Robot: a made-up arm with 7 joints.
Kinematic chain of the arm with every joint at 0, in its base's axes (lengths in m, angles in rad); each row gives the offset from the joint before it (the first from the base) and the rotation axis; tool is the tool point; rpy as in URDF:
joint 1: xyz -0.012 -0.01 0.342 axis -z
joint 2: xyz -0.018 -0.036 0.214 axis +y
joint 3: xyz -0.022 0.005 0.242 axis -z
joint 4: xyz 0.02 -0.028 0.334 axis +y
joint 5: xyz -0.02 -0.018 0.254 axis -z
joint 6: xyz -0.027 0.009 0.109 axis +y
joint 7: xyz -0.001 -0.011 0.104 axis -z
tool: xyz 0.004 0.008 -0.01 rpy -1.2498 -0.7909 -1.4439
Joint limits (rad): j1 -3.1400..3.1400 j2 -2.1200..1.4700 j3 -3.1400..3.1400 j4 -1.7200..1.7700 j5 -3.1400..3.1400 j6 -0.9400..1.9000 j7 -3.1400..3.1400
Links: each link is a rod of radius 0.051 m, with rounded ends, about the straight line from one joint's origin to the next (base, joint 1, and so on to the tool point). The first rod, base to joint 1, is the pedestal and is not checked.
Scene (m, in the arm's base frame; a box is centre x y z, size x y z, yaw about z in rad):
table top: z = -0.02
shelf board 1: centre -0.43 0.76 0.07 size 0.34 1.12 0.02 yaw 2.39
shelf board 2: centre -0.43 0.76 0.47 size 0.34 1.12 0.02 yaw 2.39
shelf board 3: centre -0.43 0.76 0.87 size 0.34 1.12 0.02 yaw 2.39
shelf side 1: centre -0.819 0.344 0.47 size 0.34 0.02 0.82 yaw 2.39
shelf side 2: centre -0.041 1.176 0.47 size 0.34 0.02 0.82 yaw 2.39
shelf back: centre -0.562 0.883 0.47 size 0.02 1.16 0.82 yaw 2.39
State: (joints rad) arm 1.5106 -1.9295 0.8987 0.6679 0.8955 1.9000 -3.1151
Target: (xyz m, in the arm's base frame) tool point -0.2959 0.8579 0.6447
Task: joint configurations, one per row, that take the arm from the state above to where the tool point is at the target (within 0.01 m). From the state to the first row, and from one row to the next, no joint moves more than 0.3 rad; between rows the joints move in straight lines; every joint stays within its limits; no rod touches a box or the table.
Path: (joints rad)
1: 1.6674 -1.9771 0.9814 0.9434 0.8396 1.9000 -3.1176
2: 1.8242 -2.0248 1.0642 1.2190 0.7837 1.9000 -3.1200
3: 1.9810 -2.0724 1.1469 1.4945 0.7277 1.9000 -3.1225
4: 2.1378 -2.1200 1.2297 1.7700 0.6718 1.9000 -3.1250
5: 2.0647 -1.9386 0.9609 1.6990 0.6932 1.9000 -3.1167
6: 1.9915 -1.7572 0.6921 1.6280 0.7146 1.9000 -3.1085
7: 1.8809 -1.7025 0.7187 1.3686 0.7609 1.8696 -3.1077
8: 1.7702 -1.6477 0.7452 1.1091 0.8072 1.8392 -3.1069
9: 1.6595 -1.5930 0.7718 0.8497 0.8535 1.8088 -3.1061
10: 1.5489 -1.5382 0.7984 0.5903 0.8999 1.7783 -3.1053

